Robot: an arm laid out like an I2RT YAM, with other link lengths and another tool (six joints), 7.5 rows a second.
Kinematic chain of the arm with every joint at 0, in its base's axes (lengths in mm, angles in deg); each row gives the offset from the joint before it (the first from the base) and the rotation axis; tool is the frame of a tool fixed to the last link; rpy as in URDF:
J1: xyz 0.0 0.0 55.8 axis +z
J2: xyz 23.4 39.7 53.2 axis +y
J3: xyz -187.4 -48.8 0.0 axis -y
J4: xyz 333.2 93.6 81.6 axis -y
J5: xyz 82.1 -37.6 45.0 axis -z
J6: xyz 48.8 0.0 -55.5 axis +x
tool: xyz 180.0 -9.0 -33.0 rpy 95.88 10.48 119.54
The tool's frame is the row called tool.
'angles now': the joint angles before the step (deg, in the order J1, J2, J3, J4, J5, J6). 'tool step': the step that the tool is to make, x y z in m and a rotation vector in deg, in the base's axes. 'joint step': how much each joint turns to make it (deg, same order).
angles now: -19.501, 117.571, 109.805, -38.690, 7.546, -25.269
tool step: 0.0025, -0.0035, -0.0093, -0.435, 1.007, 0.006
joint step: -0.014, 2.270, 1.611, -0.073, 0.531, -0.530
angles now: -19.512, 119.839, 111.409, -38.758, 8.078, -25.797
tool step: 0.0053, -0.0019, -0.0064, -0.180, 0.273, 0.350
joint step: -0.001, 2.085, 1.652, 0.297, -0.046, -0.439
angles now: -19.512, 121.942, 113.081, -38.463, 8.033, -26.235
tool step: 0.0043, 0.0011, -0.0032, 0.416, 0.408, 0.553
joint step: 0.043, 2.065, 2.456, -0.887, -0.533, -0.206
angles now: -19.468, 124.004, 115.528, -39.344, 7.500, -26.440
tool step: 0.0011, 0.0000, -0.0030, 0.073, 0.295, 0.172
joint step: 0.007, 0.790, 0.683, -0.176, -0.088, -0.143
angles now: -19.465, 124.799, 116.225, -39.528, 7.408, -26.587
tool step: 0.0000, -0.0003, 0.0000, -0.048, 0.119, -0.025
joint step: 0.005, 0.225, 0.332, -0.199, 0.083, -0.035
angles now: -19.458, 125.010, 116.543, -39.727, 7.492, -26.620
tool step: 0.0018, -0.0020, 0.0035, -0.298, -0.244, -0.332
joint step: 0.012, 0.596, 1.172, -0.263, 0.379, 0.123
